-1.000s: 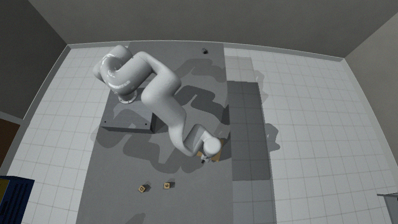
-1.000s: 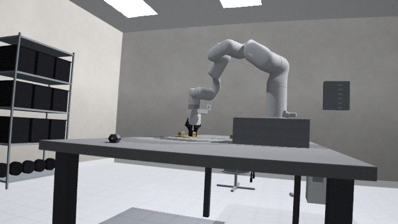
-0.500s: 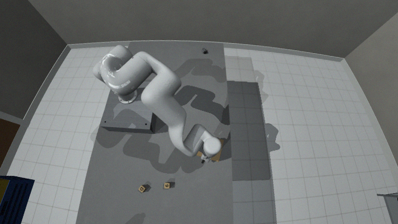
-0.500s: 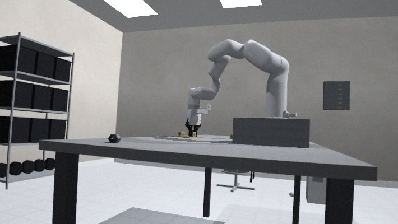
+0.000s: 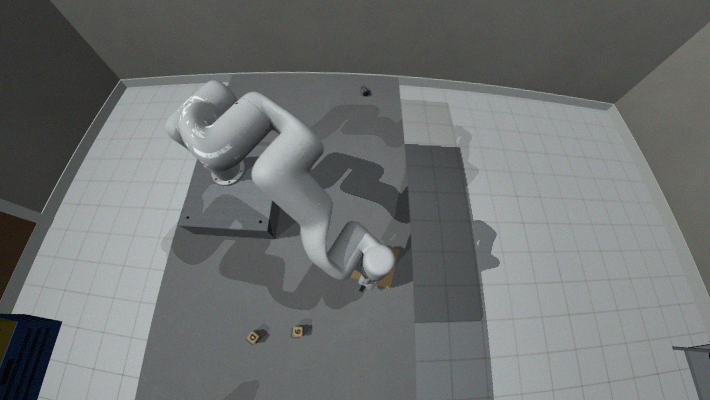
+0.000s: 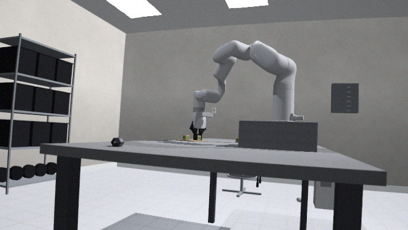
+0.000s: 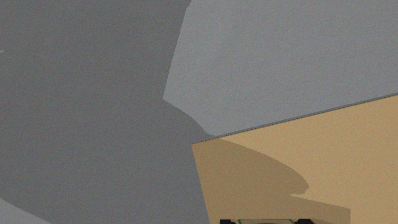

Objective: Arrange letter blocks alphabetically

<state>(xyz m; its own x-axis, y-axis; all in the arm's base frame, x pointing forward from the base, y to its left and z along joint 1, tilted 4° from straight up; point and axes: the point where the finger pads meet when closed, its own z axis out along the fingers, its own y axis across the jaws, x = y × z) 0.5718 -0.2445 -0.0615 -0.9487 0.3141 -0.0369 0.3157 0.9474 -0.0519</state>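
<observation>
Now: the tan mat 20 mm ahead of my hand, 50 mm to the left of it and 20 mm below it. Also, from my hand: black faceted object (180 mm behind, 860 mm to the left, 10 mm below).
</observation>
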